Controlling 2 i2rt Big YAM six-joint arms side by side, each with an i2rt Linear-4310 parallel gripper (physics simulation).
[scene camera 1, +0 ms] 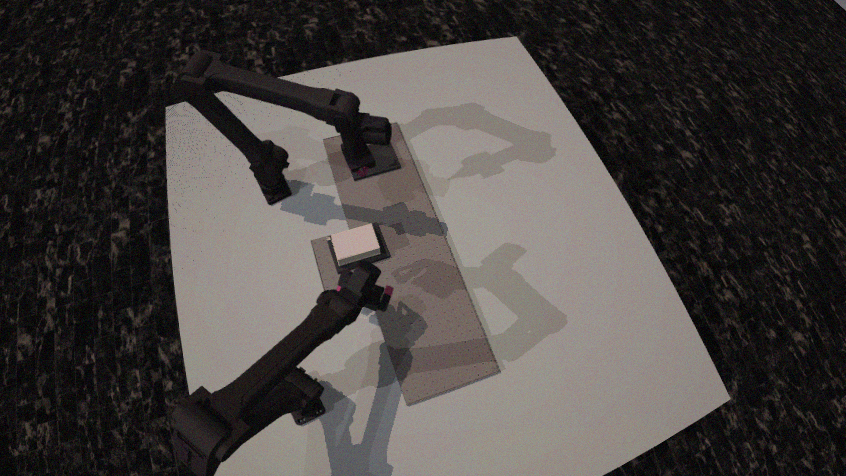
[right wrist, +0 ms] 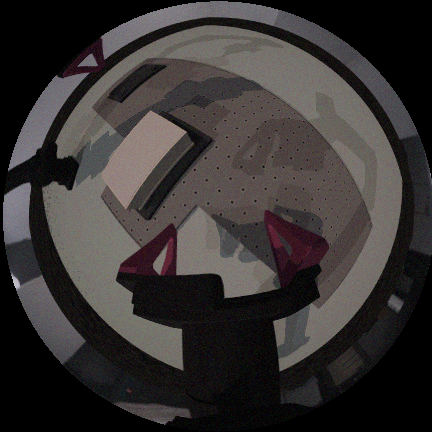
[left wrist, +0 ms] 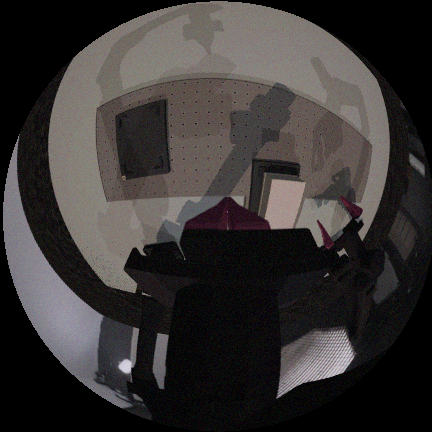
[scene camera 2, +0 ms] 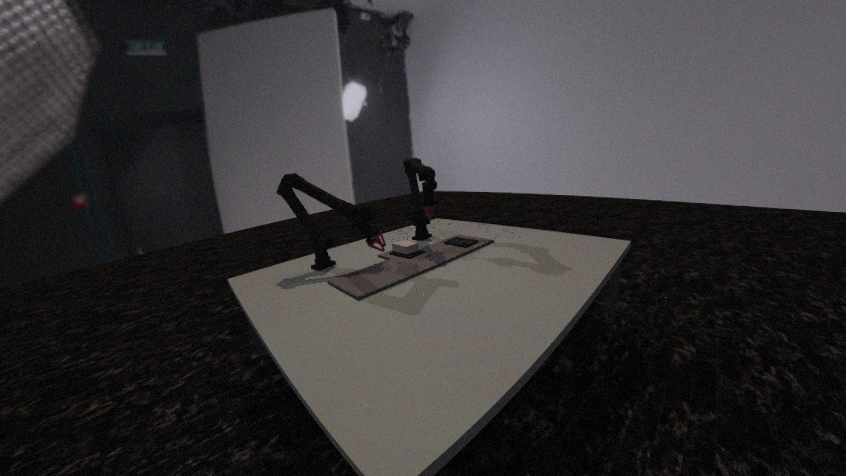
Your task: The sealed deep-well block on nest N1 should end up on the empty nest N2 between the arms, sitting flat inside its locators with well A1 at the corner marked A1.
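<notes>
The pale-topped block (scene camera 1: 355, 243) (scene camera 2: 405, 247) (left wrist: 285, 202) (right wrist: 147, 157) sits on the dark nest (scene camera 1: 384, 252) (left wrist: 257, 175) (right wrist: 201, 142) on the board's tab between the arms. Its top looks level in scene camera 2; its well A1 and fine seating cannot be made out. The other dark nest (scene camera 1: 387, 158) (scene camera 2: 461, 240) (left wrist: 142, 137) (right wrist: 137, 82), at the board's far end, is empty. My left gripper (scene camera 1: 363, 172) (scene camera 2: 429, 216) (left wrist: 227, 201) is shut and empty, raised above the board. My right gripper (scene camera 2: 377, 240) (left wrist: 328, 207) (right wrist: 218, 221) is open and empty, beside the block and higher.
The perforated board (scene camera 1: 449, 361) (scene camera 2: 360, 290) (left wrist: 200, 100) (right wrist: 300, 175) lies on the pale table (scene camera 1: 591, 266) (scene camera 2: 425, 367). Arm shadows cross both. In scene camera 1 the right arm (scene camera 1: 278, 355) reaches in from the lower left, and the left arm (scene camera 1: 272, 91) arches from the upper left.
</notes>
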